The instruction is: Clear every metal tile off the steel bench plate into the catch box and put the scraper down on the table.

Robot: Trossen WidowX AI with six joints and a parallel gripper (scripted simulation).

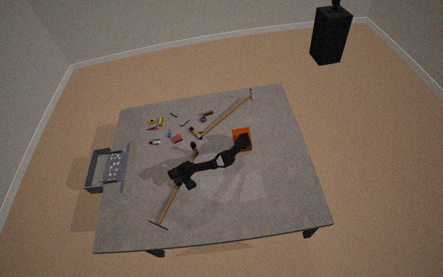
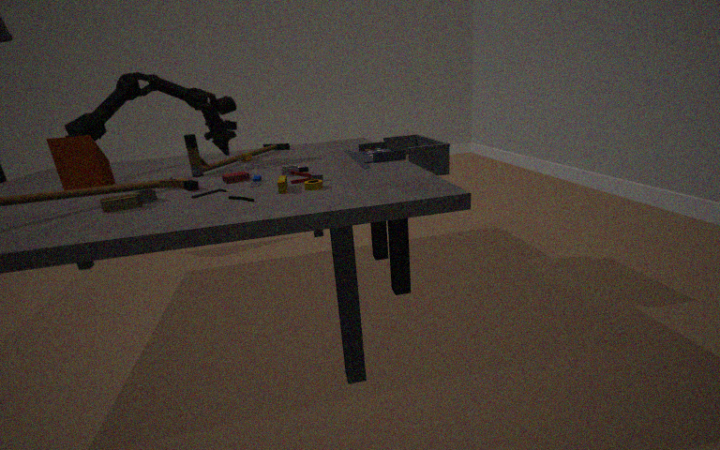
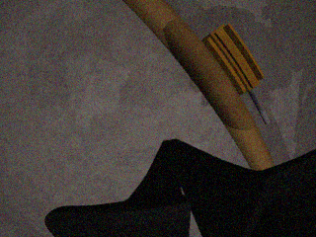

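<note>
My gripper tip is now 7 cm short of the yellow screwdriver, 4 cm to the left of it and 2 cm above it. The rest, counted from my gripper tip: long scraper 6 cm ahead, 3 cm above, 1 cm to the right; blue piece 50 cm to the right, 10 cm ahead, 3 cm below; red block 42 cm to the right, 4 cm ahead, 2 cm below.
</note>
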